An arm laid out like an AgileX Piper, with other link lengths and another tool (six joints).
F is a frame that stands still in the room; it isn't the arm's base.
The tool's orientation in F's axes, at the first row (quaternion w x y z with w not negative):
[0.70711 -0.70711 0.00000 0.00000]
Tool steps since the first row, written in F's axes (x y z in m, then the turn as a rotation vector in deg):
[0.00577 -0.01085 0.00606 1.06 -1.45 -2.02]
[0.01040 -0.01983 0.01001 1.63 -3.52 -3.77]
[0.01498 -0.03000 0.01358 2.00 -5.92 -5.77]
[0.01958 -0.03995 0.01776 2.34 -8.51 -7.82]
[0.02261 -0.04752 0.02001 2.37 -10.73 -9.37]
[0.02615 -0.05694 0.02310 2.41 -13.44 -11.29]
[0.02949 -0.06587 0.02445 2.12 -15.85 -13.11]
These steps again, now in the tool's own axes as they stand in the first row. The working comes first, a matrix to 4 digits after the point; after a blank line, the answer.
The tool's axes in the first row as the columns of a matrix, in F's axes (used below as rounded here):
[1.0000 0.0000 0.0000]
[0.0000 0.0000 1.0000]
[0.0000 -1.0000 0.0000]

[0.00577 -0.00606 -0.01085 1.06 2.02 -1.45]
[0.01040 -0.01001 -0.01983 1.63 3.77 -3.52]
[0.01498 -0.01358 -0.03000 2.00 5.77 -5.92]
[0.01958 -0.01776 -0.03995 2.34 7.82 -8.51]
[0.02261 -0.02001 -0.04752 2.37 9.37 -10.73]
[0.02615 -0.02310 -0.05694 2.41 11.29 -13.44]
[0.02949 -0.02445 -0.06587 2.12 13.11 -15.85]

